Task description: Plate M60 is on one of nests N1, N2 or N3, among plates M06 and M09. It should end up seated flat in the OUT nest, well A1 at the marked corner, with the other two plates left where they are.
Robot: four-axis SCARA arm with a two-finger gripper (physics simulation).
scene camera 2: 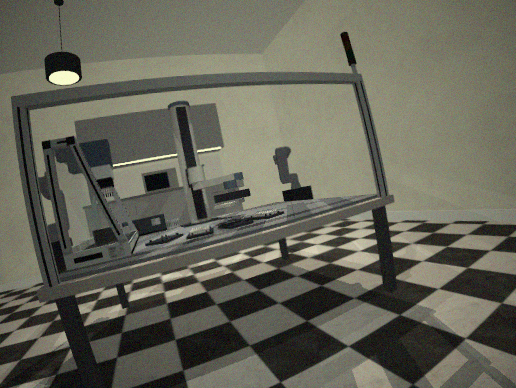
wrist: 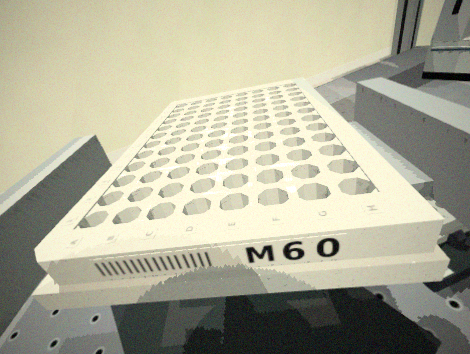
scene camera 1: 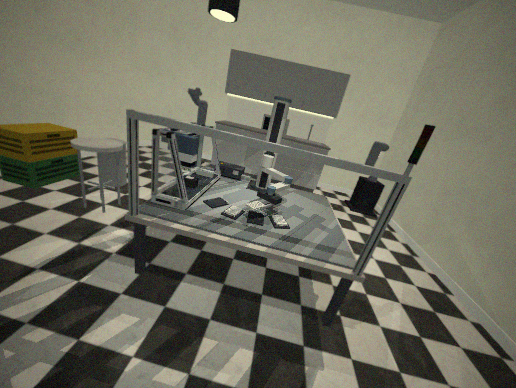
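Seen in the pictures: gripper, between the fingertips: (wrist: pixel 226 132) (scene camera 1: pixel 255 205); arm's base, origin of its link: (scene camera 2: pixel 201 223) (scene camera 1: pixel 261 188).
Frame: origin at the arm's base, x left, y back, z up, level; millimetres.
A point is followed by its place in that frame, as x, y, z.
Plate M60 (wrist: pixel 235 165) @[25, -683, 124] (scene camera 1: pixel 256 205) @[18, -720, 126] is white, with many wells, and its label faces the wrist camera. My gripper (wrist: pixel 226 132) @[13, -710, 123] (scene camera 1: pixel 258 202) @[13, -710, 123] (scene camera 2: pixel 231 200) @[13, -710, 123] is shut on its two long sides and holds it level above the table. In scene camera 1 the plate shows just behind a dark nest (scene camera 1: pixel 255 218) @[33, -727, 25] that bears no visible plate. Two pale plates (scene camera 1: pixel 233 212) @[-134, -739, 34] (scene camera 1: pixel 279 221) @[210, -707, 39] sit on nests either side of that nest; their labels are unreadable. Another dark, plateless nest (scene camera 1: pixel 216 202) @[-298, -633, 25] lies at the left. Which nest is OUT cannot be read.
The arm's column (scene camera 1: pixel 278 120) @[8, -78, 703] (scene camera 2: pixel 185 140) @[-9, -77, 600] stands behind the nests. A slanted frame (scene camera 1: pixel 177 167) @[-528, -849, 309] (scene camera 2: pixel 97 190) @[-526, -851, 286] stands at the table's left, with a dark box (scene camera 1: pixel 232 170) @[-353, 34, 104] (scene camera 2: pixel 149 223) @[-362, 35, 84] behind it. A guard frame (scene camera 1: pixel 280 146) @[82, -1044, 616] (scene camera 2: pixel 200 79) @[-86, -1044, 600] runs along the table's front edge.
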